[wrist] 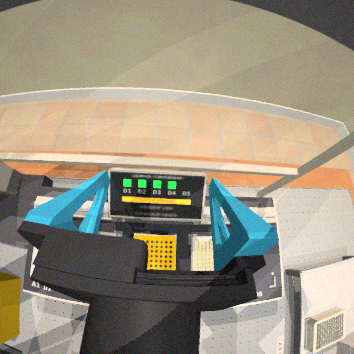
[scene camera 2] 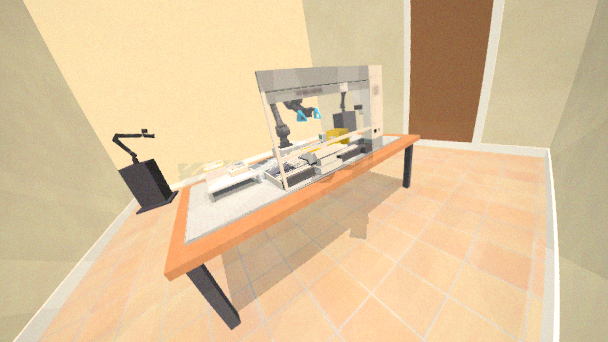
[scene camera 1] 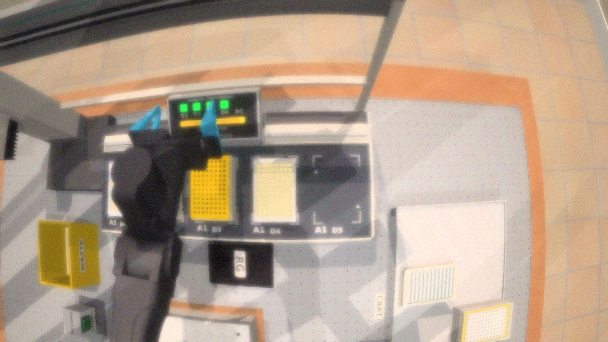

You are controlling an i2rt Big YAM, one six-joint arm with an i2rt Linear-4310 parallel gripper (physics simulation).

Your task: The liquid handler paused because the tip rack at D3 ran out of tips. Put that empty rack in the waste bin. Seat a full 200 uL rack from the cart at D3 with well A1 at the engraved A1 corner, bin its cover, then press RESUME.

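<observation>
A clear shield is there for me to see. My gripper is in sight too, the wrist view also showing it, and it is open and holds nothing.
</observation>
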